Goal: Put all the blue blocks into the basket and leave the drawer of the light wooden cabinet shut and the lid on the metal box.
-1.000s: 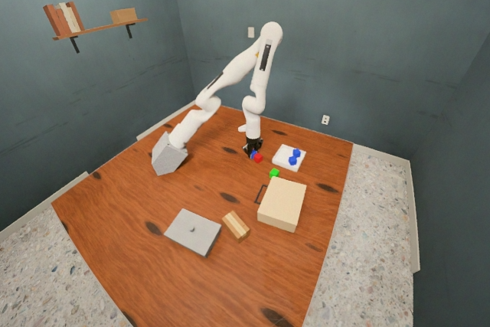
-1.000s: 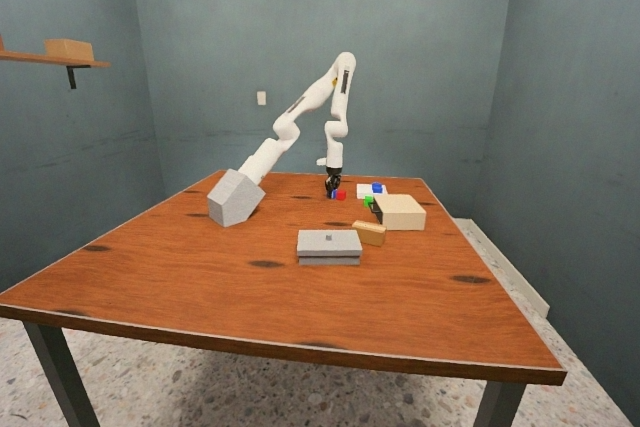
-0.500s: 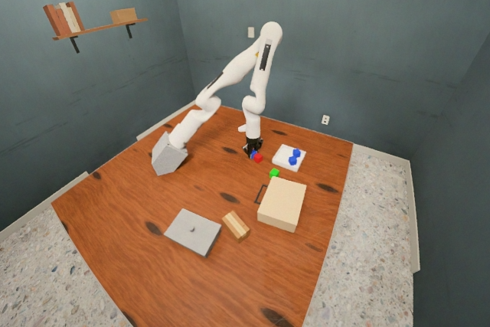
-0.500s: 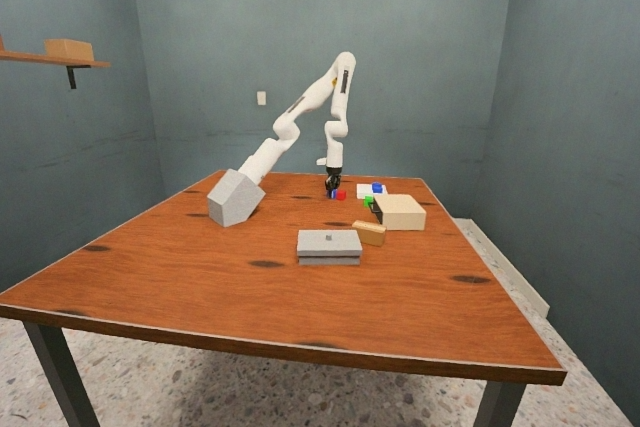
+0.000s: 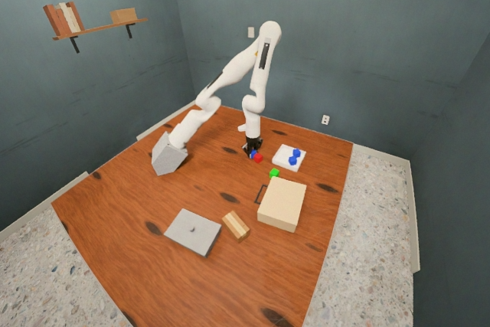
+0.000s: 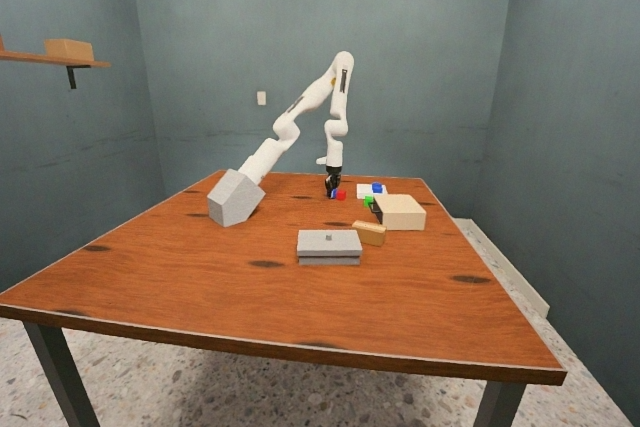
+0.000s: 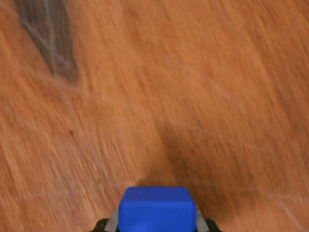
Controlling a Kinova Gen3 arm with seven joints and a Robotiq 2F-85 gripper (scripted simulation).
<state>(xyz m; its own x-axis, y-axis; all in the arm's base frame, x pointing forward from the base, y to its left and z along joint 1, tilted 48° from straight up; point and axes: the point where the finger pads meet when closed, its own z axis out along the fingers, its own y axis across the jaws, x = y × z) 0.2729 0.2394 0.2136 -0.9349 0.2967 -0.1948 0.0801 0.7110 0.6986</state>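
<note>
Now: hand 4 cm short of the red block and 1 cm above it. Also, from my hand: white basket 16 cm ahead, 14 cm to the left, 1 cm below; then light wooden cabinet 32 cm ahead, 13 cm to the right, 1 cm above; then green block 19 cm ahead, 2 cm to the right, 1 cm below.
</note>
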